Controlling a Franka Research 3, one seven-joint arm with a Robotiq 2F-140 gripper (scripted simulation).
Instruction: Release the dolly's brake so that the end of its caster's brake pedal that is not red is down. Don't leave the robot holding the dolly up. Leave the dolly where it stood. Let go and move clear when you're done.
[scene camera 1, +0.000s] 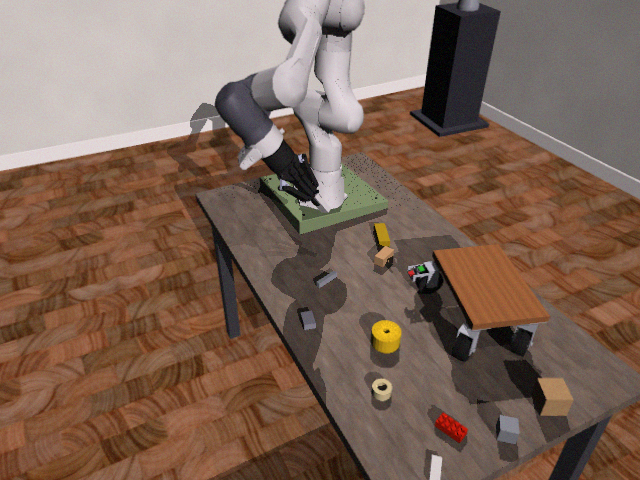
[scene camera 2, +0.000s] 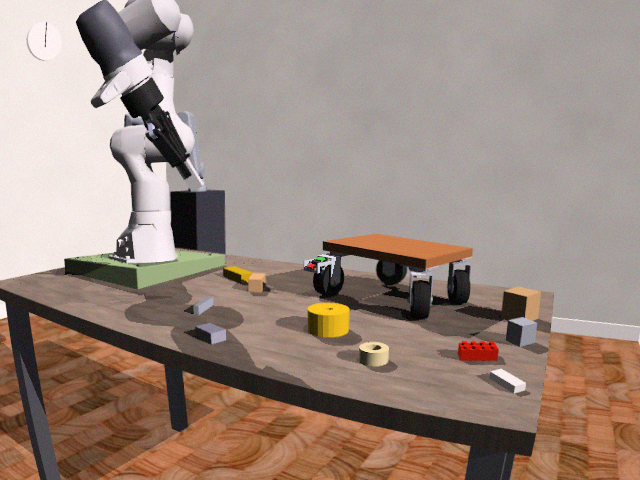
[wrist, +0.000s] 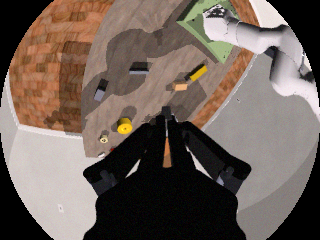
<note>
I see my gripper (scene camera 2: 197, 187), a red brick (scene camera 2: 473, 351), a yellow cylinder (scene camera 2: 323, 323) and a grey cube (scene camera 2: 520, 331).
The yellow cylinder also shows in scene camera 1 (scene camera 1: 386, 335). My gripper shows as well in scene camera 1 (scene camera 1: 326, 210) and in the wrist view (wrist: 166, 112). The wrist view misses the grey cube, which is hidden by my gripper.
</note>
